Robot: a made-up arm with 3 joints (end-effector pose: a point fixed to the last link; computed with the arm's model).
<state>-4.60 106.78 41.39</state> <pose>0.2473 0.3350 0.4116 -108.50 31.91 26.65</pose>
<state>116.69 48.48 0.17</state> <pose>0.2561 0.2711 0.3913 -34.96 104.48 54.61</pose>
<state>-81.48 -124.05 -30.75</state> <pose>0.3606 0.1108 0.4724 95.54 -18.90 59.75</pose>
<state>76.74 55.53 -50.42</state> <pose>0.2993 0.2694 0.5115 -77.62 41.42 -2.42</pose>
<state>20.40 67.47 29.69</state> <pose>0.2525 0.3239 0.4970 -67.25 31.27 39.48</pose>
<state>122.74 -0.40 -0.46</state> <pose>0.2575 0.1416 0.3776 -5.97 121.46 5.51</pose>
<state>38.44 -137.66 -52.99</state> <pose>0.0567 0.1522 0.3314 113.47 84.83 -64.78</pose>
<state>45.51 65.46 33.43</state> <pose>0.2536 0.3232 0.4665 -54.98 53.84 57.23</pose>
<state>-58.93 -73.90 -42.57</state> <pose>0.2431 0.0278 0.4503 72.50 -21.67 -0.60</pose>
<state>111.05 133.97 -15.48</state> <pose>0.0892 0.3437 0.4797 -87.23 29.63 111.91</pose>
